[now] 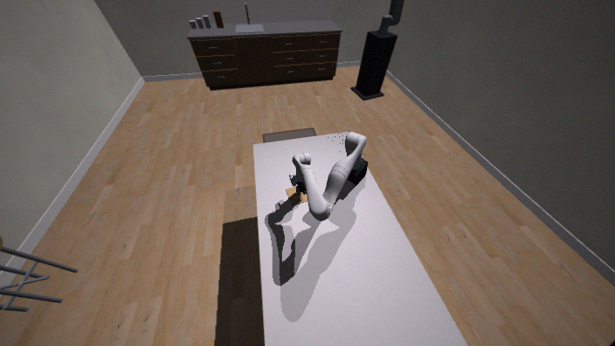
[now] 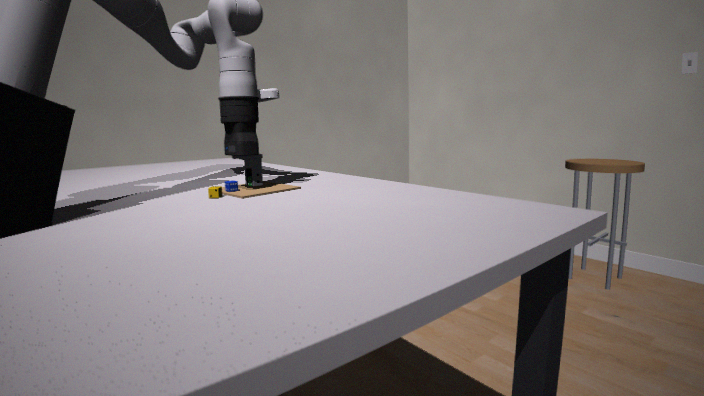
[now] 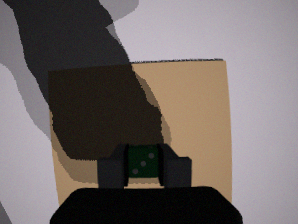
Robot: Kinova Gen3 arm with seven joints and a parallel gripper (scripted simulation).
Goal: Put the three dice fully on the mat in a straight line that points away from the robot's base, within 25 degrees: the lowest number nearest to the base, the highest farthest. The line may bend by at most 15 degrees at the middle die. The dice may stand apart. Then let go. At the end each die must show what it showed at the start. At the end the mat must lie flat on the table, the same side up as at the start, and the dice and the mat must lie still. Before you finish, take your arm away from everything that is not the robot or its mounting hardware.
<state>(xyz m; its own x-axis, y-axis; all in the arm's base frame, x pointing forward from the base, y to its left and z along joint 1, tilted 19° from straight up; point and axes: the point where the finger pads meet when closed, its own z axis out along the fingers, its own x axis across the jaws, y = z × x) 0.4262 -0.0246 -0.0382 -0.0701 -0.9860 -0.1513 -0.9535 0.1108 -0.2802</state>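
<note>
Right now the green die is 1 cm below my hand. Round my hand: tan mat 3 cm below; then yellow die 10 cm behind, 1 cm to the right, 2 cm below; then blue die 5 cm behind, 1 cm below.
</note>
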